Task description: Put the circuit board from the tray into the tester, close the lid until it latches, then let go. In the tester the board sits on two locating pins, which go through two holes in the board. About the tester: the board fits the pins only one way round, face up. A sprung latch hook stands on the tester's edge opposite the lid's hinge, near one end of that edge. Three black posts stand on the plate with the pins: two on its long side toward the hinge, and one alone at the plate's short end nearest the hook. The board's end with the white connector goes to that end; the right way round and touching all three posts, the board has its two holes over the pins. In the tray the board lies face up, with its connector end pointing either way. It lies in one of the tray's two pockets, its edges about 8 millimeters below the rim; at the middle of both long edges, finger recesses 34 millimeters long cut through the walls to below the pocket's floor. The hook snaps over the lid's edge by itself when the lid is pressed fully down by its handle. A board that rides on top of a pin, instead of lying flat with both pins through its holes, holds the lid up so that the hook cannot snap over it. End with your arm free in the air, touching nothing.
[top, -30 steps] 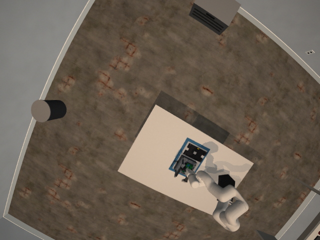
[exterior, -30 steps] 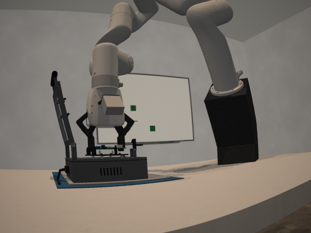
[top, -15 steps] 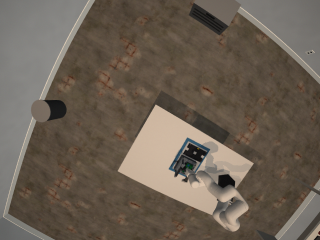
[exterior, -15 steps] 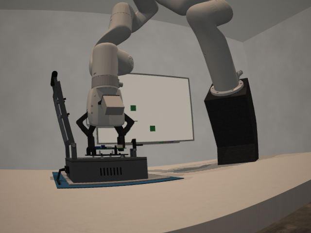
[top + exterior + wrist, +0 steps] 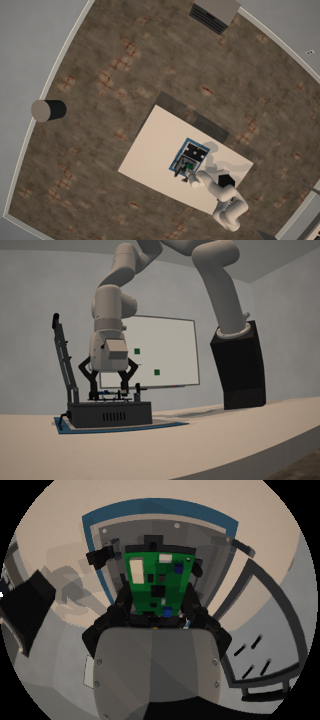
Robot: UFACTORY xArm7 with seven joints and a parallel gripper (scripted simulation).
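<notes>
The green circuit board lies right at my hand. Also, from my hand: lid 130 mm ahead, 100 mm above, 10 mm to the left; then latch hook 60 mm behind, 50 mm to the left.
</notes>
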